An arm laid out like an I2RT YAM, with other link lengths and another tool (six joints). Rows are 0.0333 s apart.
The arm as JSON. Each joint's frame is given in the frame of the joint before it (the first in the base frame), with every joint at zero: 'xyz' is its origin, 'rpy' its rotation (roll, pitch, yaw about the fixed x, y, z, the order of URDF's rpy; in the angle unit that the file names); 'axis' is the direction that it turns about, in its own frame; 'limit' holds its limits. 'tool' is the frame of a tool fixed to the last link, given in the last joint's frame.
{
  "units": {
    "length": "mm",
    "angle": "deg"
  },
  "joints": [
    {
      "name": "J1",
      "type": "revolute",
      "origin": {
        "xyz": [
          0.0,
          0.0,
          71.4
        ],
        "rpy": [
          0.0,
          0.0,
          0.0
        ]
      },
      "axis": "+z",
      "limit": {
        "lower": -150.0,
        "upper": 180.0
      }
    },
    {
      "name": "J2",
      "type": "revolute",
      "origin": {
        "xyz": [
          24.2,
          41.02,
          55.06
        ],
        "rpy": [
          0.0,
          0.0,
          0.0
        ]
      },
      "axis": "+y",
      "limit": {
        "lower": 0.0,
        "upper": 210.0
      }
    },
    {
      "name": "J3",
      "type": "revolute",
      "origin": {
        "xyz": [
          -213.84,
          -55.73,
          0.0
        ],
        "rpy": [
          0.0,
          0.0,
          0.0
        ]
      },
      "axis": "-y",
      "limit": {
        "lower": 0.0,
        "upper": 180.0
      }
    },
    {
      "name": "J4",
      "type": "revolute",
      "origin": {
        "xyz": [
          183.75,
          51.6,
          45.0
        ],
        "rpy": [
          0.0,
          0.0,
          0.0
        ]
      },
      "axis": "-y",
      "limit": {
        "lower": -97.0,
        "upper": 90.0
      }
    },
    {
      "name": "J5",
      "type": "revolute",
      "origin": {
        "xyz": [
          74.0,
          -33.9,
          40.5
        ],
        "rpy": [
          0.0,
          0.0,
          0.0
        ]
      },
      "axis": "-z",
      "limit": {
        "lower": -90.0,
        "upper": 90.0
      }
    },
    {
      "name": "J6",
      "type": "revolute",
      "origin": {
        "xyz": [
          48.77,
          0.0,
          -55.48
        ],
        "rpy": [
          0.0,
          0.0,
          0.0
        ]
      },
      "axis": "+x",
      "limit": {
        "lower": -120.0,
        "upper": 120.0
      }
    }
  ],
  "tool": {
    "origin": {
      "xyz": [
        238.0,
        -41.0,
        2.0
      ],
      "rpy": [
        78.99,
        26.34,
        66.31
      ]
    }
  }
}
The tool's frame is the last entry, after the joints.
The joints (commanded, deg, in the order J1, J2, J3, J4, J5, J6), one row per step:
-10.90 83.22 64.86 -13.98 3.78 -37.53
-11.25 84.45 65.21 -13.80 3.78 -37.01
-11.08 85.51 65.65 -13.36 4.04 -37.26
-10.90 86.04 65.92 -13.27 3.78 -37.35
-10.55 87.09 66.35 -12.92 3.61 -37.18
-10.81 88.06 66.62 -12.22 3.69 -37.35
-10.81 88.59 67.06 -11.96 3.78 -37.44
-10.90 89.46 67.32 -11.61 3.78 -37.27
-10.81 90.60 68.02 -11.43 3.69 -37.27
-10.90 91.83 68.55 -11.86 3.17 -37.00
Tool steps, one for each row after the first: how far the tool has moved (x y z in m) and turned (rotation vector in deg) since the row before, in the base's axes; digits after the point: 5 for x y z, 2 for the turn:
0.00095 -0.00352 -0.00639 0.56 0.57 -0.63
0.00318 -0.00031 -0.00241 -0.31 0.26 0.09
0.00222 0.00253 -0.00170 0.10 0.16 0.45
0.00380 0.00319 -0.00339 0.28 0.21 0.40
0.00257 -0.00315 -0.00203 -0.18 0.05 -0.23
0.00234 -0.00086 0.00075 -0.15 -0.14 -0.03
0.00178 -0.00124 -0.00340 0.19 0.22 -0.18
0.00349 0.00061 -0.00286 0.10 0.25 0.16
0.00090 0.00150 -0.00869 0.72 1.00 0.19

